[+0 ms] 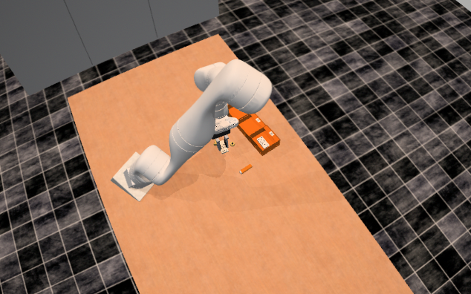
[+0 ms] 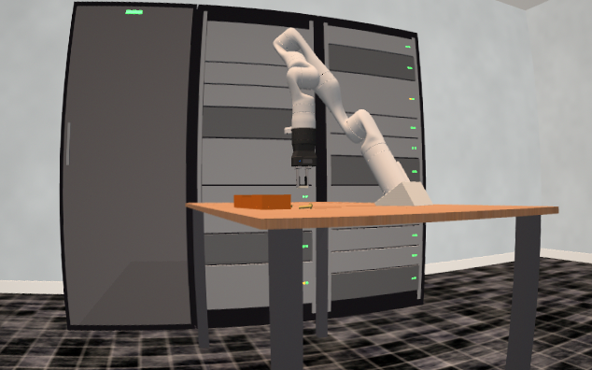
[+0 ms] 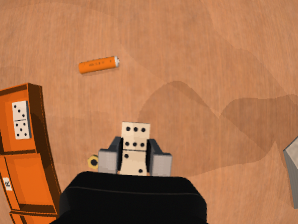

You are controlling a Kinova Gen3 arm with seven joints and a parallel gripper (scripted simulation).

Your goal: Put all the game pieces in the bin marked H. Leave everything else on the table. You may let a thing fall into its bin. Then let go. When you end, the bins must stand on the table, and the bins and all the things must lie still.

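Now: hand 5 cm short of the nut, 3 cm to the right of it and 8 cm above it. Round my hand: orange battery: 4 cm ahead, 9 cm to the right, 7 cm below; bin H: 15 cm ahead, 5 cm to the left, 6 cm below; white spotted game piece: 1 cm below.
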